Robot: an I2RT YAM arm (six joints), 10 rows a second.
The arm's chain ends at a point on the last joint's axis. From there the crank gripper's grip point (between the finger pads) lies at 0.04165 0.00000 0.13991 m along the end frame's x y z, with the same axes.
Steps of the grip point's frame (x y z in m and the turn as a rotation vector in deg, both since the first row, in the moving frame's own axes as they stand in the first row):
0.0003, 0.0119, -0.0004, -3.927, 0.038, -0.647
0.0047, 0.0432, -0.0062, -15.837, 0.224, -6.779
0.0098, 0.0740, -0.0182, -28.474, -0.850, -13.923
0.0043, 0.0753, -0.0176, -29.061, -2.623, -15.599
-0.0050, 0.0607, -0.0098, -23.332, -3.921, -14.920
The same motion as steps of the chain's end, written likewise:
0.0002, 0.0028, -0.0001, -3.927, 0.038, -0.647
0.0022, 0.0100, -0.0014, -15.837, 0.224, -6.779
0.0047, 0.0172, -0.0044, -28.474, -0.850, -13.923
0.0025, 0.0176, -0.0046, -29.061, -2.623, -15.599
-0.0016, 0.0146, -0.0030, -23.332, -3.921, -14.920

